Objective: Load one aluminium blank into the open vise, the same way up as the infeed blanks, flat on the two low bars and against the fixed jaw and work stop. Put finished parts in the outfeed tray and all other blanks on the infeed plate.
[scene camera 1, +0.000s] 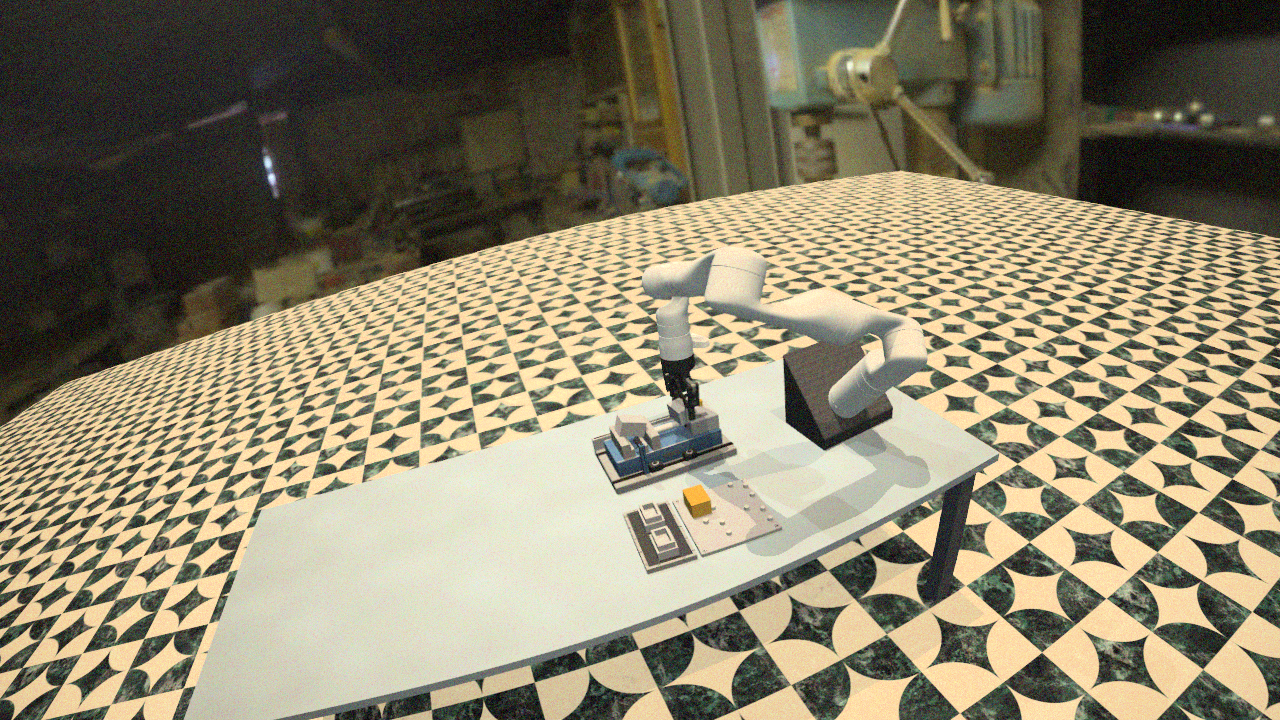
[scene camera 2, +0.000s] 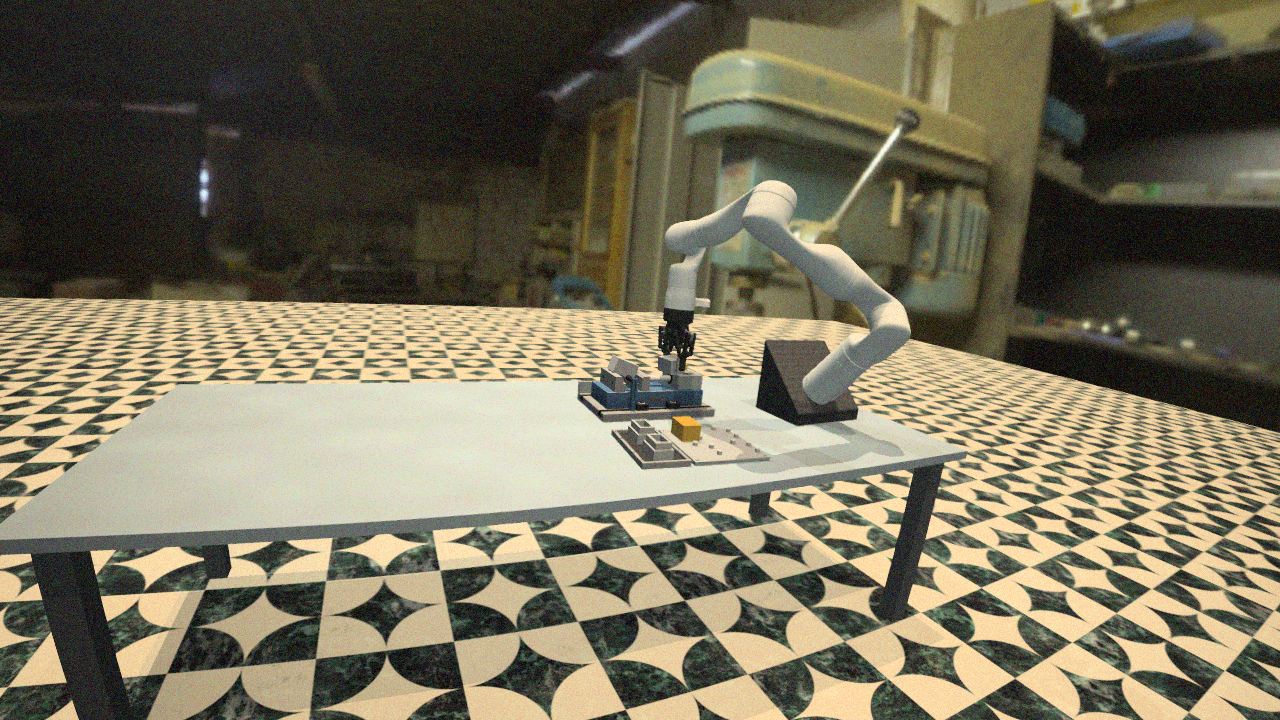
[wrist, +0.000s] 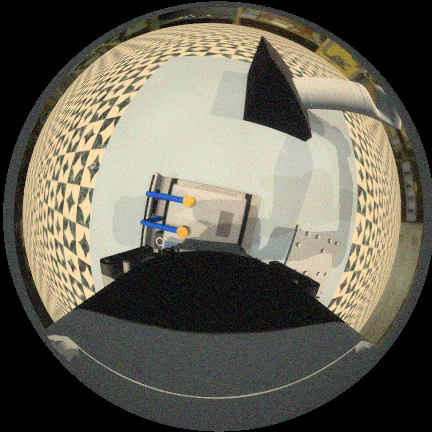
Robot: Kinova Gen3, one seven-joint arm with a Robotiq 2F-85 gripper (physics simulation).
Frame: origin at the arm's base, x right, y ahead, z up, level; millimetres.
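Seen in the pictures: gripper, fingertip midpoint: (scene camera 1: 684, 415) (scene camera 2: 672, 370); arm's base at its link origin: (scene camera 1: 844, 400) (scene camera 2: 816, 389) (wrist: 299, 92).
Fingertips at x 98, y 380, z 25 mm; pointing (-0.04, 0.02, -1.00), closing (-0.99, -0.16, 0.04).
Pixels of each thing's top centre, then the offset from my fingertips to it. "spot": a spot on its surface instead. Level surfaces: height alone.
- blue vise at its top centre: (wrist: 186, 289) (scene camera 1: 658, 420) (scene camera 2: 648, 369) dx +16, dy +58, dz -4 mm
- aluminium blank at its top centre: (wrist: 209, 271) (scene camera 1: 680, 403) (scene camera 2: 672, 356) dx +0, dy +5, dz +35 mm
- grey jaw block at its top centre: (wrist: 203, 219) (scene camera 1: 697, 410) (scene camera 2: 682, 371) dx +19, dy -37, dz -7 mm
- jaw's top at its surface level: dz -7 mm
- dark outfeed tray at a spot on its surface: (scene camera 1: 640, 542) spot: dx -274, dy +193, dz -97 mm
- light infeed plate at its top centre: (scene camera 1: 725, 513) (scene camera 2: 712, 442) (wrist: 313, 266) dx -266, dy +10, dz -95 mm
- orange block at its top centre: (scene camera 1: 696, 494) (scene camera 2: 686, 420) dx -222, dy +54, dz -59 mm
- grey table at its surface level: dz -103 mm
My gripper (scene camera 1: 683, 400) (scene camera 2: 677, 352) points straight down into the blue vise (scene camera 1: 652, 449) (scene camera 2: 637, 396) and is shut on an aluminium blank (scene camera 1: 676, 410) (scene camera 2: 667, 362). The blank sits low in the jaw gap, close to the grey jaw block (scene camera 1: 705, 420) on the arm's side. I cannot tell whether it rests on the bars. In the wrist view the gripper body hides the blank; I see that jaw's top (wrist: 209, 209) and two blue pins with orange knobs (wrist: 167, 198). The dark outfeed tray (scene camera 1: 640, 542) (scene camera 2: 626, 440) holds two grey parts (scene camera 1: 659, 526).
The light infeed plate (scene camera 1: 743, 523) (scene camera 2: 729, 445) (wrist: 318, 245) lies beside the tray and carries an orange block (scene camera 1: 697, 500) (scene camera 2: 686, 427). The arm's black wedge base (scene camera 1: 827, 397) (scene camera 2: 792, 380) (wrist: 273, 92) stands behind, near the table's right end. The grey table (scene camera 1: 402, 555) stretches far left.
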